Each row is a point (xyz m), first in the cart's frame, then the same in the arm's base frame.
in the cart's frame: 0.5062 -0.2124 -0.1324
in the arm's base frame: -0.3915 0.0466 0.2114
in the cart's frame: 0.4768 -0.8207 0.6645
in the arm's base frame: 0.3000 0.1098 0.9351
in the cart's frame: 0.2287 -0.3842 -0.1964
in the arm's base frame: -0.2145 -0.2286 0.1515
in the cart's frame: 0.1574 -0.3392 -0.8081
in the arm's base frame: -0.3218 -0.3543 -0.4435
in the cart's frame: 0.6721 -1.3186 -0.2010
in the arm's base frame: 0.6916 0.2486 0.0063
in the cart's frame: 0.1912 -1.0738 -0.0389
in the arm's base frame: 0.4891 -0.2256 0.2336
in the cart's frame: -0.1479 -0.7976 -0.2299
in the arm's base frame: 0.2105 -0.5904 0.1030
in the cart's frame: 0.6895 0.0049 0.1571
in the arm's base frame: -0.5848 0.2457 0.5073
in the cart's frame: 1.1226 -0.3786 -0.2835
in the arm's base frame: -0.2723 0.6535 -0.0073
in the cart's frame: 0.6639 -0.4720 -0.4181
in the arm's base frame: -0.1721 0.1889 -0.1135
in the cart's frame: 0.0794 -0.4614 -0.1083
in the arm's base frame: -0.1211 -0.3666 0.2423
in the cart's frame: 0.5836 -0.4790 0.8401
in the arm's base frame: -0.0254 0.2181 1.1384
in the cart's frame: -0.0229 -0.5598 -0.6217
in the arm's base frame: -0.0739 -0.5091 -0.2687
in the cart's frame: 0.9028 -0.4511 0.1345
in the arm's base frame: -0.1446 0.4737 0.4166
